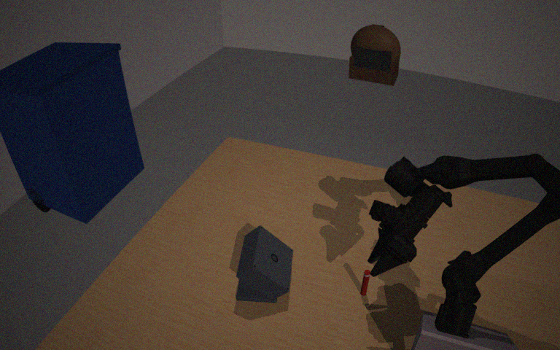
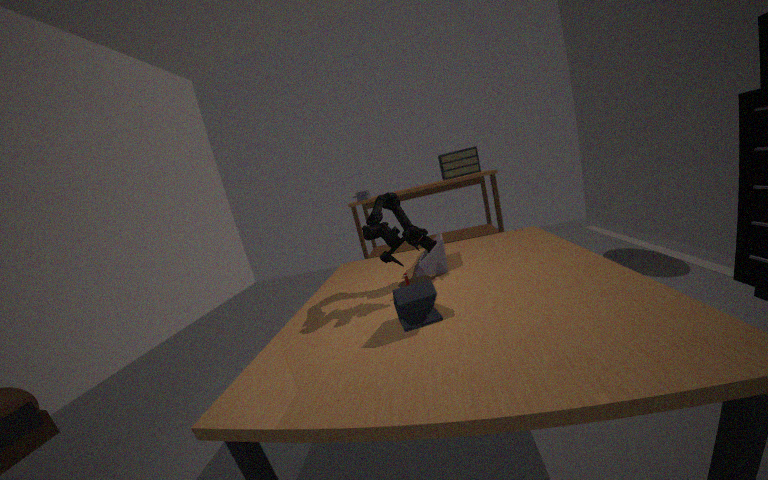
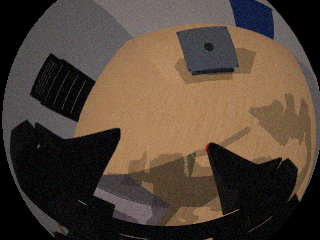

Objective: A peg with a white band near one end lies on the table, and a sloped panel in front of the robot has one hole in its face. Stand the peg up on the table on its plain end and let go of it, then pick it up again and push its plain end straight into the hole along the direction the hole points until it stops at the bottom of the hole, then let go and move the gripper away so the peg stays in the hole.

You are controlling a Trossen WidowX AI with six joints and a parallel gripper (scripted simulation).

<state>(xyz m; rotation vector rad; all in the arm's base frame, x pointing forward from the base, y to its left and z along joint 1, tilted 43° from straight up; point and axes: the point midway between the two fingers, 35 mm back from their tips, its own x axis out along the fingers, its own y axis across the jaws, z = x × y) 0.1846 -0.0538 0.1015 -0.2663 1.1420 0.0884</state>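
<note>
Right now the red peg is 8 cm below my gripper tip, 4 cm to the right of it and 1 cm ahead of it. Also, from my gripper tip: grey sloped panel (24 cm ahead, 7 cm below, 1 cm to the left).
</note>
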